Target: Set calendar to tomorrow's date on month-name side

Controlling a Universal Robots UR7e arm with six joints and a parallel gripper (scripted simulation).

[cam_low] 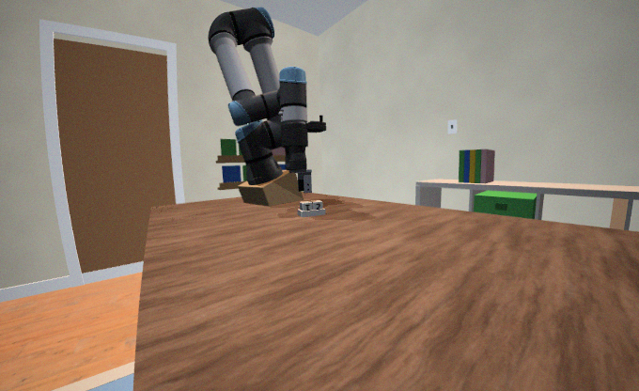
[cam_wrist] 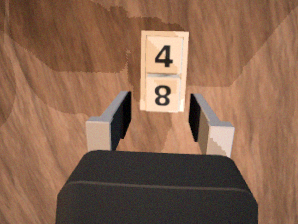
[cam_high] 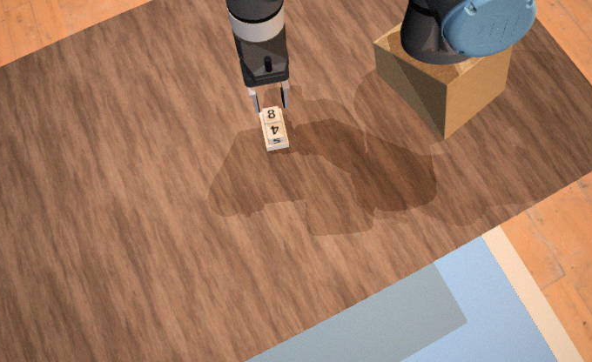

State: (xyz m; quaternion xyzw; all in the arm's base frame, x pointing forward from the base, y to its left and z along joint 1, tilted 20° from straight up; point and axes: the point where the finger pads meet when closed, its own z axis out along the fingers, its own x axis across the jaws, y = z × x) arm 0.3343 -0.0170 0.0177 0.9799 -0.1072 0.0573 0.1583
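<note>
Right now my hand is 6 cm above the digit cube, 3 cm to the right of it and 1 cm short of it. The rest, counted from my hand: calendar tray: 8 cm below, 2 cm to the left.
</note>
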